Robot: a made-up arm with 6 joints.
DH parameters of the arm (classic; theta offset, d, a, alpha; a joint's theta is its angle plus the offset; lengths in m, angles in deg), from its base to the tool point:
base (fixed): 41.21 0 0.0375 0
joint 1: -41.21 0.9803 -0.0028 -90
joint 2: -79.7 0 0.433 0
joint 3: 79.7 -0.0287 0.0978 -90
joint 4: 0 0.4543 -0.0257 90
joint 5: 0 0.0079 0.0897 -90
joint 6: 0 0.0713 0.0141 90
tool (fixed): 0 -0.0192 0 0
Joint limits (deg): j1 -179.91..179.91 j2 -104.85..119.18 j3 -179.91..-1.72 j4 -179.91..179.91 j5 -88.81..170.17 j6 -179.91..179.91
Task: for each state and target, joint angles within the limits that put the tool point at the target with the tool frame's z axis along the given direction. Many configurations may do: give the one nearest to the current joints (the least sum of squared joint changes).
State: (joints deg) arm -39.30 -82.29 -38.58 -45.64 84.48 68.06
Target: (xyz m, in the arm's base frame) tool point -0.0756 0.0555 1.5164 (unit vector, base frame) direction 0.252 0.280 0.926
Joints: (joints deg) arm -40.69 -89.39 -46.18 -28.18 41.88 88.36
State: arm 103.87 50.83 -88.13 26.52 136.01 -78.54
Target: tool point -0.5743 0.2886 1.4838 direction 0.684 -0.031 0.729
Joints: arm 146.46 21.41 -125.98 59.36 152.44 -56.31
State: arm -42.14 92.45 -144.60 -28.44 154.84 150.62
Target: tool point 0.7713 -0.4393 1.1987 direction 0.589 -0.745 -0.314
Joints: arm -30.66 61.51 -164.41 3.13 121.40 111.56
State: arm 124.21 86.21 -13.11 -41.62 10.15 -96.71
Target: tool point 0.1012 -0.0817 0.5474 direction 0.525 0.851 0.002
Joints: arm 141.00 108.17 -31.25 -54.25 8.98 -126.97
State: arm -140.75 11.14 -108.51 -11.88 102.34 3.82
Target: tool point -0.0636 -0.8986 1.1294 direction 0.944 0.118 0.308
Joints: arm -95.15 48.45 -129.99 17.13 87.43 -14.22
